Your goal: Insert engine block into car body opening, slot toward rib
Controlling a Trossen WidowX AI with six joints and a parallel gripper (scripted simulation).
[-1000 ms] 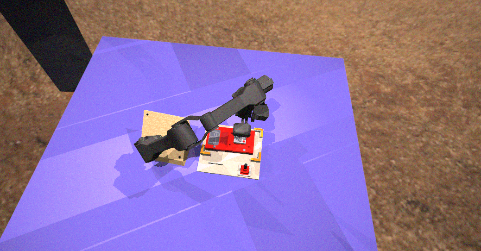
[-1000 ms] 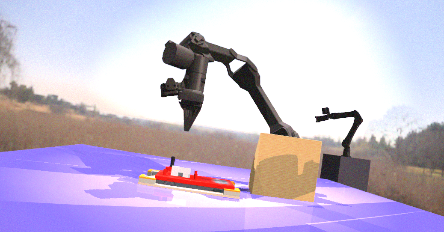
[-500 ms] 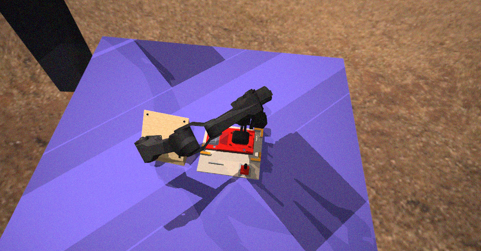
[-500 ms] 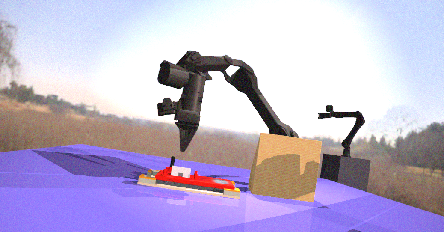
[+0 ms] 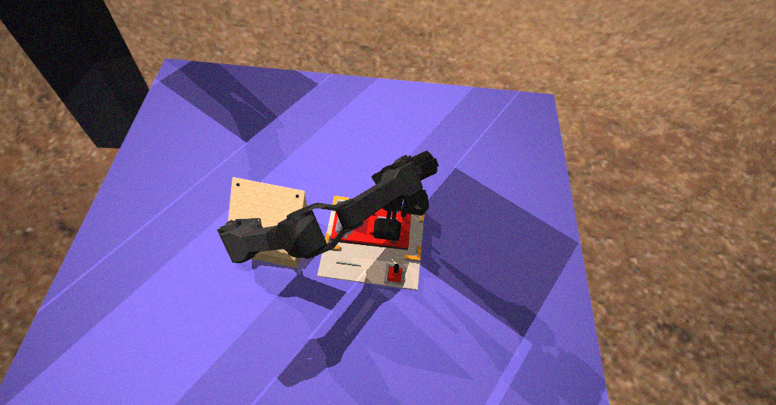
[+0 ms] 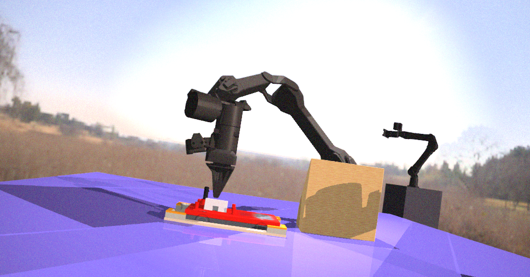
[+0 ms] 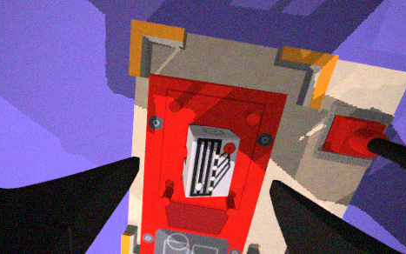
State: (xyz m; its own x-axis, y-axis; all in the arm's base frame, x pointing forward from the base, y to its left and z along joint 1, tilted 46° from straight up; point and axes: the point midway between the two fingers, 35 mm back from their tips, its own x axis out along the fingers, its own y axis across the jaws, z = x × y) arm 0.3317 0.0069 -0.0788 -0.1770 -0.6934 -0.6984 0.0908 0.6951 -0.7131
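Now: the grey engine block 30 mm below my gripper tip. The rest, counted from my gripper tip: black peg (130 mm to the right, 20 mm below, 20 mm ahead); then beige base plate (40 mm below, 30 mm behind, 20 mm to the right).
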